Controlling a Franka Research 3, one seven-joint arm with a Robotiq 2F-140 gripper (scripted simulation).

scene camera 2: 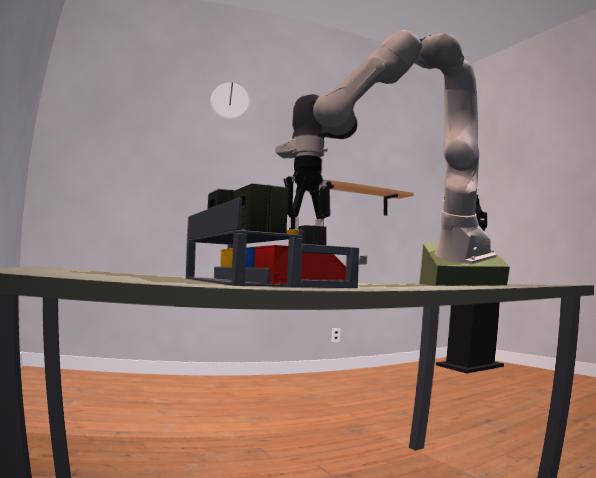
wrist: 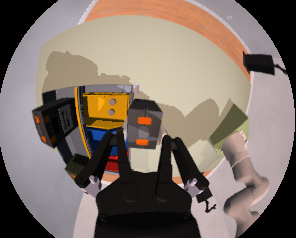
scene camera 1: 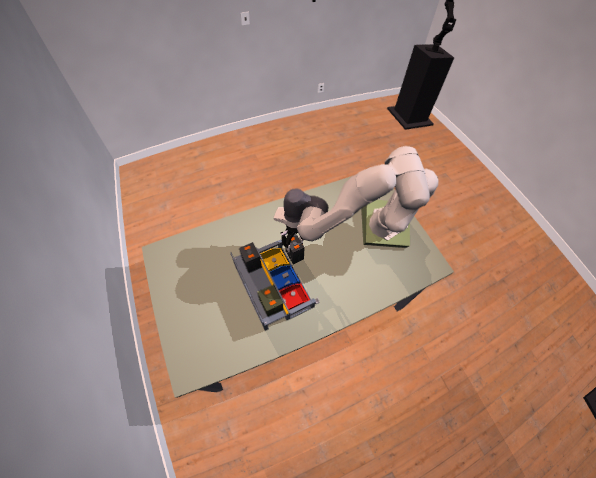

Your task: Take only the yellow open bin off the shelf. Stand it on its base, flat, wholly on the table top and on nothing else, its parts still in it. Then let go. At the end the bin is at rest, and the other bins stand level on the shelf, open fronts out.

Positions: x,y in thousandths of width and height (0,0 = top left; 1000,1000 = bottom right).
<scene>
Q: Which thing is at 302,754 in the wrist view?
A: My gripper.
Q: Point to a red bin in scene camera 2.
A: At 528,558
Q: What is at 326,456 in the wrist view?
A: A yellow bin.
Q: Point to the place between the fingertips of my gripper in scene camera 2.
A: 516,509
</scene>
